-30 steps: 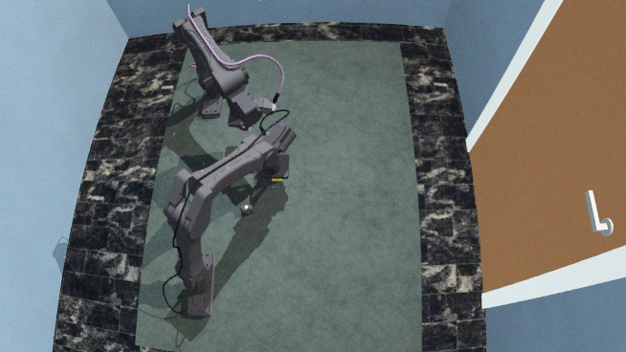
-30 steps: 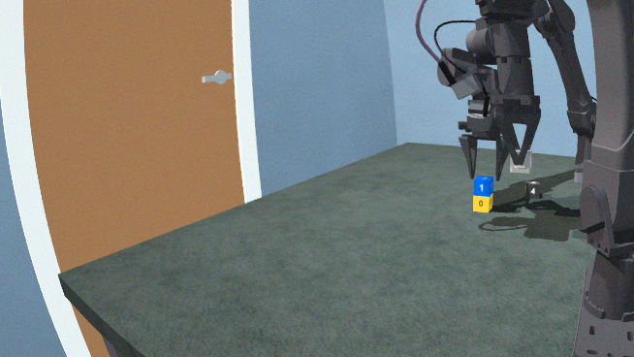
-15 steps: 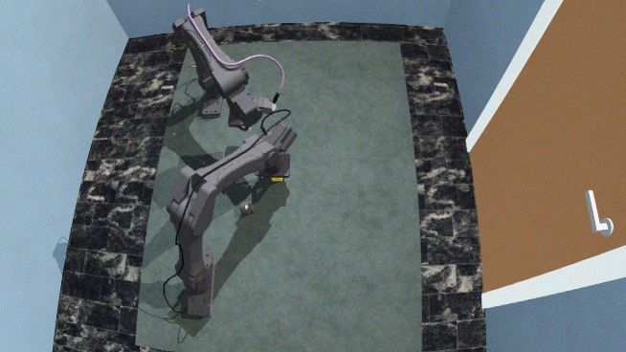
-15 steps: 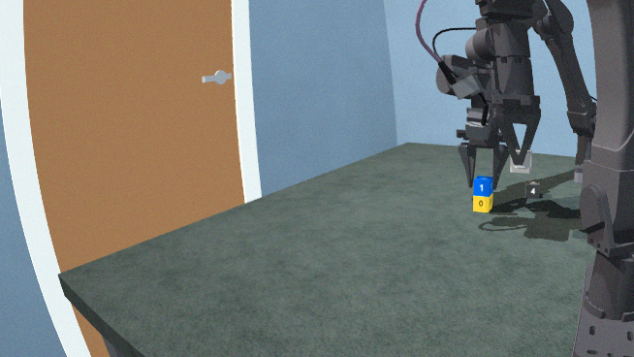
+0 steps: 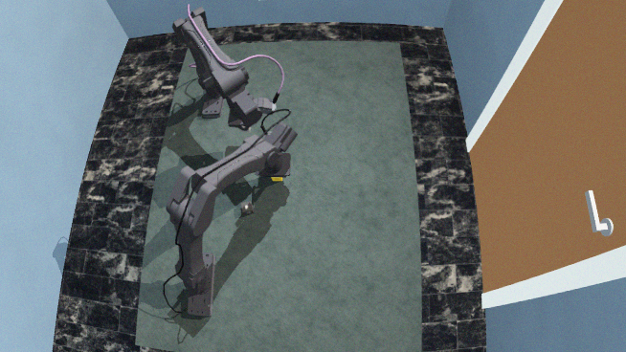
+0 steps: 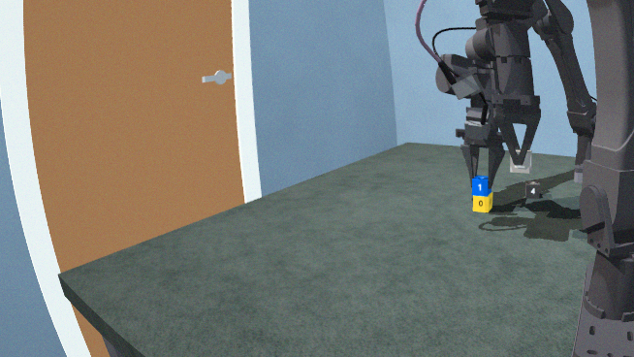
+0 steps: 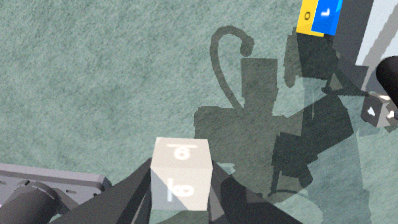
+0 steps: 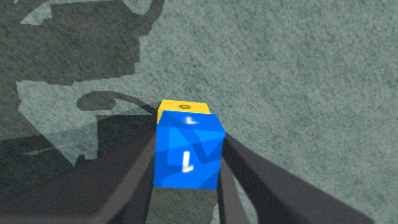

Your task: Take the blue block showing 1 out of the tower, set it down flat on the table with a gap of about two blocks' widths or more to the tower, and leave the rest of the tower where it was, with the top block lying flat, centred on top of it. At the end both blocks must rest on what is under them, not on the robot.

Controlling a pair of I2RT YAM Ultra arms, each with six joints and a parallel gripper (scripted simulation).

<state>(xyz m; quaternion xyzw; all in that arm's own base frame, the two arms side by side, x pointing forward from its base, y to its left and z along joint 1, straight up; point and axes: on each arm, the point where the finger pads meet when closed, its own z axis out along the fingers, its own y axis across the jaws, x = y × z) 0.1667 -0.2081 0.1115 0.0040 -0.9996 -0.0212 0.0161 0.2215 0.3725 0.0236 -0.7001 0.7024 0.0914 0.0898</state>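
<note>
The yellow block marked 0 lies 3 cm below my right hand. From my right hand the other things lie so: blue block showing 1 (right at my right hand); white block (9 cm behind, 13 cm to the left, 7 cm above); small dark block showing 4 (10 cm behind, 11 cm to the right, 3 cm below).
The white block lies right at my left hand. From my left hand the other things lie so: yellow block marked 0: 13 cm to the right, 11 cm below, 9 cm ahead; blue block showing 1: 13 cm to the right, 9 cm ahead, 8 cm below; small dark block showing 4: 24 cm to the right, 11 cm below, 1 cm behind.
</note>
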